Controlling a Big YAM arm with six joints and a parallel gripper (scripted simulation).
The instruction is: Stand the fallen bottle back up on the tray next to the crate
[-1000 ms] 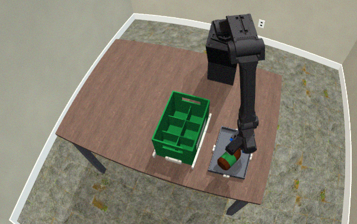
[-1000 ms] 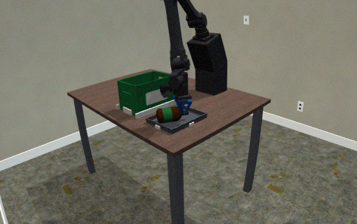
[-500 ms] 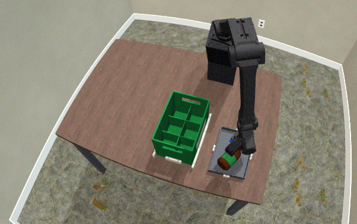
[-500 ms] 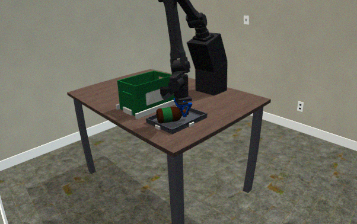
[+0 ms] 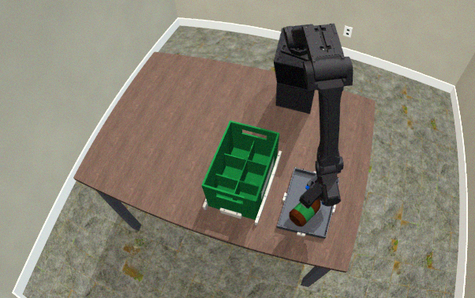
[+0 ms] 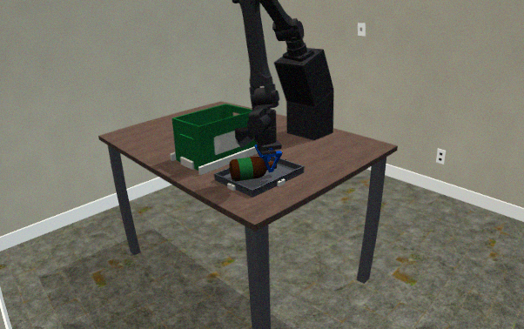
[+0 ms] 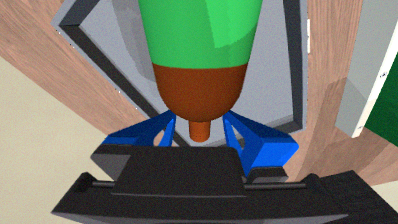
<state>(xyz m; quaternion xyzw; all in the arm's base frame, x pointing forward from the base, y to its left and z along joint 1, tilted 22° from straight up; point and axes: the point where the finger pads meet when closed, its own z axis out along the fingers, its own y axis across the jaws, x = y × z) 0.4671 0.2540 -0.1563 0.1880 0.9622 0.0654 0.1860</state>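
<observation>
The tray lies 3 cm below my hand, 2 cm to the right of it and 2 cm ahead of it. Round my hand: bottle 5 cm ahead, 2 cm to the right; green crate 29 cm to the right, 4 cm above, 3 cm ahead.
</observation>
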